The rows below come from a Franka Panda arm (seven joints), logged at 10 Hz.
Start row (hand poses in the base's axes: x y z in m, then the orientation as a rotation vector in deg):
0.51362 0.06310 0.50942 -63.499 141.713 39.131
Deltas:
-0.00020 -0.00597 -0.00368 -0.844 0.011 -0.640
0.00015 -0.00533 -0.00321 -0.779 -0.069 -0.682
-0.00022 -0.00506 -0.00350 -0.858 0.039 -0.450
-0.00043 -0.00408 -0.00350 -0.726 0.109 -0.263
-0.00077 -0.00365 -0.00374 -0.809 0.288 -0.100
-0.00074 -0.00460 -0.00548 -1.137 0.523 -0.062
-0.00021 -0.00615 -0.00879 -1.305 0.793 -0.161
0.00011 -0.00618 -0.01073 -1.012 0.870 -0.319
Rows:
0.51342 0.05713 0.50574 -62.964 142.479 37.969
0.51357 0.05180 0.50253 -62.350 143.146 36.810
0.51335 0.04674 0.49903 -62.058 143.852 35.694
0.51292 0.04266 0.49553 -61.960 144.462 34.831
0.51215 0.03901 0.49179 -62.097 145.204 34.031
0.51141 0.03441 0.48631 -62.387 146.312 32.999
0.51120 0.02826 0.47752 -62.590 147.779 31.908
0.51131 0.02208 0.46679 -62.477 149.210 31.179

